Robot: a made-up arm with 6 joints. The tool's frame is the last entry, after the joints.
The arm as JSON. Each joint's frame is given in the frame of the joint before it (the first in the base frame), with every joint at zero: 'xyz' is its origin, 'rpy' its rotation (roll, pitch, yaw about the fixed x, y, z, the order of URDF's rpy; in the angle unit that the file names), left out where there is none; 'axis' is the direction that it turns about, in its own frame. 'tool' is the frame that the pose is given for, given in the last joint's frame.
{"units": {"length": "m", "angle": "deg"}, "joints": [
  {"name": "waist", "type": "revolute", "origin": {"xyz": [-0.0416, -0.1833, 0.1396]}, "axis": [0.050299, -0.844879, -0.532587]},
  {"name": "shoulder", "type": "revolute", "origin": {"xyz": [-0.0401, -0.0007, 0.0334]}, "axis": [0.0, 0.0, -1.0]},
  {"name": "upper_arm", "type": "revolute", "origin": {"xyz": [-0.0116, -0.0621, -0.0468]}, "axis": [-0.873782, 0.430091, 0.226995]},
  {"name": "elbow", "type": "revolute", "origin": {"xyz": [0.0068, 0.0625, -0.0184]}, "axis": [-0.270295, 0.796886, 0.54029]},
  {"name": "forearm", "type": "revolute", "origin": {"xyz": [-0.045, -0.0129, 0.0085]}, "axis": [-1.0, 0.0, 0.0]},
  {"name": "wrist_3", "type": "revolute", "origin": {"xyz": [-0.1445, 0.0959, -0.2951]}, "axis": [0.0, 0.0, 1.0]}
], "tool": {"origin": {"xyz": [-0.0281, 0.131, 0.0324], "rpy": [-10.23, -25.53, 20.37]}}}
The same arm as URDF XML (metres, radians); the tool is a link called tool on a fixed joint. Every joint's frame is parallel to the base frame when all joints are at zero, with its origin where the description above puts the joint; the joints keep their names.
<robot name="arm">
<joint name="tool_fixed" type="fixed"><parent link="link6"/><child link="tool"/><origin xyz="-0.0281 0.131 0.0324" rpy="-0.1785 -0.4456 0.3555"/></joint>
<joint name="wrist_3" type="continuous"><parent link="link5"/><child link="link6"/><origin xyz="-0.1445 0.0959 -0.2951" rpy="0 0 0"/><axis xyz="0 0 1"/></joint>
<joint name="forearm" type="continuous"><parent link="link4"/><child link="link5"/><origin xyz="-0.045 -0.0129 0.0085" rpy="0 0 0"/><axis xyz="-1 0 0"/></joint>
<joint name="elbow" type="continuous"><parent link="link3"/><child link="link4"/><origin xyz="0.0068 0.0625 -0.0184" rpy="0 0 0"/><axis xyz="-0.270295 0.796886 0.54029"/></joint>
<joint name="upper_arm" type="continuous"><parent link="link2"/><child link="link3"/><origin xyz="-0.0116 -0.0621 -0.0468" rpy="0 0 0"/><axis xyz="-0.873782 0.430091 0.226995"/></joint>
<joint name="shoulder" type="continuous"><parent link="link1"/><child link="link2"/><origin xyz="-0.0401 -0.0007 0.0334" rpy="0 0 0"/><axis xyz="0 0 -1"/></joint>
<joint name="waist" type="continuous"><parent link="base"/><child link="link1"/><origin xyz="-0.0416 -0.1833 0.1396" rpy="0 0 0"/><axis xyz="0.050299 -0.844879 -0.532587"/></joint>
<link name="base"/>
<link name="link1"/>
<link name="link2"/>
<link name="link3"/>
<link name="link4"/>
<link name="link5"/>
<link name="link6"/>
<link name="tool"/>
</robot>

